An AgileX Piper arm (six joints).
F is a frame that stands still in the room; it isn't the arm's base.
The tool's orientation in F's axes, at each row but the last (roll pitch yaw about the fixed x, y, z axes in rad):
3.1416, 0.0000, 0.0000
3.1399, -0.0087, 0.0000
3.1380, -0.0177, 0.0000
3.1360, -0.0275, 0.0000
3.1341, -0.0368, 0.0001
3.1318, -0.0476, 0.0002
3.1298, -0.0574, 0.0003
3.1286, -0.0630, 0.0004
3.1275, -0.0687, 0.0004
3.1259, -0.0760, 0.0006
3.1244, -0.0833, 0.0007
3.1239, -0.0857, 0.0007
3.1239, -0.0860, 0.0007
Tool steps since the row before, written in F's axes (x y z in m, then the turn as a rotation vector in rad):
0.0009, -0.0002, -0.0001, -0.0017, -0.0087, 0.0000
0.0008, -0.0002, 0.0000, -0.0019, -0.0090, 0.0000
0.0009, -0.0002, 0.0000, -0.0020, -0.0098, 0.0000
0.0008, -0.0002, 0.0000, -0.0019, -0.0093, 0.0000
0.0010, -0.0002, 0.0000, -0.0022, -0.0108, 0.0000
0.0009, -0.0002, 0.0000, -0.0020, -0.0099, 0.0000
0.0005, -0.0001, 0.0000, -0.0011, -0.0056, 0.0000
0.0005, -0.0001, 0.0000, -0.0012, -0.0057, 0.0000
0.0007, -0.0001, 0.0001, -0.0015, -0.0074, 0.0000
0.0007, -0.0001, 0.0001, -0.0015, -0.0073, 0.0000
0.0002, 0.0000, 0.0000, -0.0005, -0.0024, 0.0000
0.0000, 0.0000, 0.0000, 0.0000, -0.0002, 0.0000
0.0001, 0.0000, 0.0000, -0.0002, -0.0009, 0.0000
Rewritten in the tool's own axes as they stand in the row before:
0.0009, 0.0002, 0.0001, -0.0017, 0.0087, 0.0000
0.0008, 0.0002, 0.0000, -0.0019, 0.0090, 0.0000
0.0009, 0.0002, 0.0000, -0.0020, 0.0098, 0.0000
0.0008, 0.0002, 0.0000, -0.0019, 0.0093, 0.0000
0.0010, 0.0002, 0.0000, -0.0022, 0.0108, 0.0000
0.0009, 0.0002, 0.0000, -0.0020, 0.0099, 0.0000
0.0005, 0.0001, 0.0000, -0.0011, 0.0056, 0.0000
0.0005, 0.0001, 0.0000, -0.0012, 0.0057, 0.0000
0.0007, 0.0001, -0.0001, -0.0015, 0.0074, 0.0000
0.0007, 0.0001, 0.0000, -0.0015, 0.0073, 0.0000
0.0002, 0.0000, 0.0000, -0.0005, 0.0024, 0.0000
0.0000, 0.0000, 0.0000, 0.0000, 0.0002, 0.0000
0.0001, 0.0000, 0.0000, -0.0002, 0.0009, 0.0000

